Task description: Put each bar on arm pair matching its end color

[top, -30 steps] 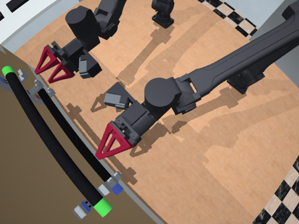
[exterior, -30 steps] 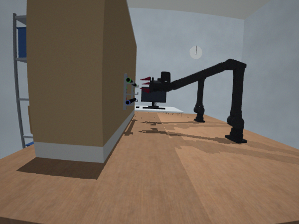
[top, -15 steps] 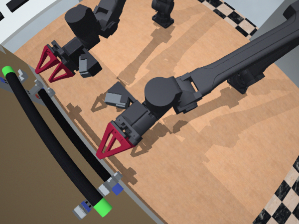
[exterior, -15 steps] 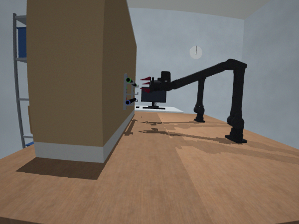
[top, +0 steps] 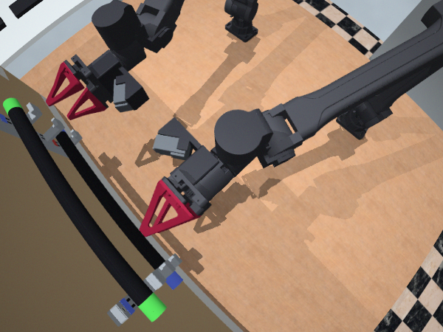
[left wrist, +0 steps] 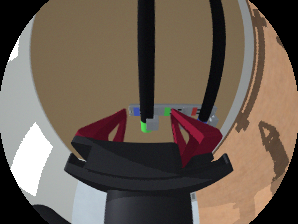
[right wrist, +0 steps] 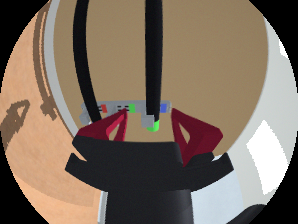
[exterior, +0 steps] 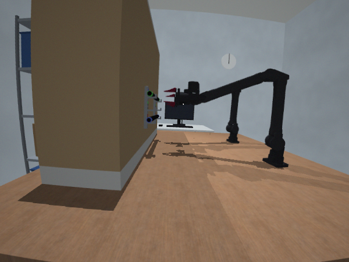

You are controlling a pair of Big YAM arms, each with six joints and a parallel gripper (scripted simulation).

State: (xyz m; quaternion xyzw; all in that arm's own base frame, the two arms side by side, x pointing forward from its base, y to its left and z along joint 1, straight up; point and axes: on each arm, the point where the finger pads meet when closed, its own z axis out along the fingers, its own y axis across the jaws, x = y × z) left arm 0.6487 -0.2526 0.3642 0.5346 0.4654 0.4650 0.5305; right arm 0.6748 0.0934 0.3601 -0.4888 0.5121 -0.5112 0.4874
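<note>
Now: left hand 150 mm to the left of the green-ended bar and 80 mm short of it. Also, from my left hand: brown wall (270 mm ahead, 130 mm to the right, 90 mm above); then blue-ended bar (150 mm to the right, 150 mm below, 80 mm ahead).
My right hand is 8 cm short of the green-ended bar, 15 cm to the right of it and 1 cm below it. Also, from my right hand: brown wall (27 cm ahead, 16 cm to the left, 9 cm above); then blue-ended bar (8 cm ahead, 15 cm to the left, 14 cm below).
</note>
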